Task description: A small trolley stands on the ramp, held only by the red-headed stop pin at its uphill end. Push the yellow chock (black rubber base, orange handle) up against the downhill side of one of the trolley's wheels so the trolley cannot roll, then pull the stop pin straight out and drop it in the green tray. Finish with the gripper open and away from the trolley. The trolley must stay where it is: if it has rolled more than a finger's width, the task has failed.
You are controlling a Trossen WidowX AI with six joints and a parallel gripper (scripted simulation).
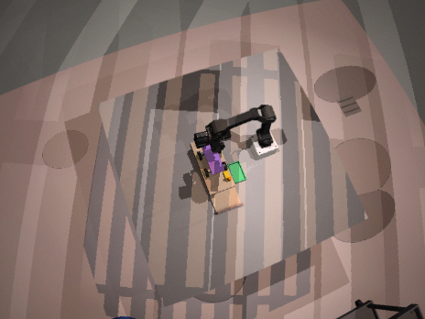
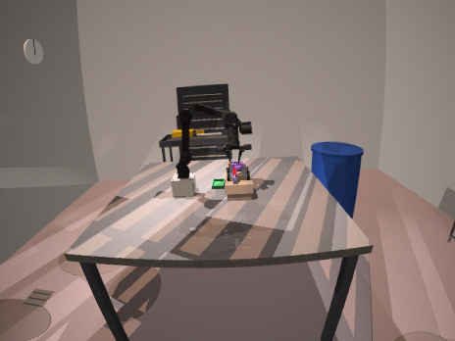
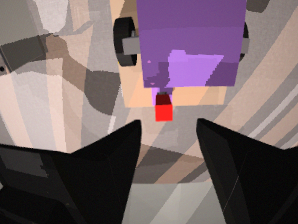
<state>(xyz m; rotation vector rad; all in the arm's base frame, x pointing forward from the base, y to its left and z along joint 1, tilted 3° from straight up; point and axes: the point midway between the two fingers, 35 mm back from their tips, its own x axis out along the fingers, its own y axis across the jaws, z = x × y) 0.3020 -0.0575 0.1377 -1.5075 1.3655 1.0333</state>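
Now: gripper tip 60 mm above the red-headed stop pin and 20 mm to the left of it. The rest, counted from my gripper tip: yellow chock: 190 mm to the left, 110 mm below, 40 mm behind; purple trolley: 90 mm to the left, 80 mm below, 10 mm ahead; tan ramp: 140 mm below, 100 mm to the left, 10 mm ahead.
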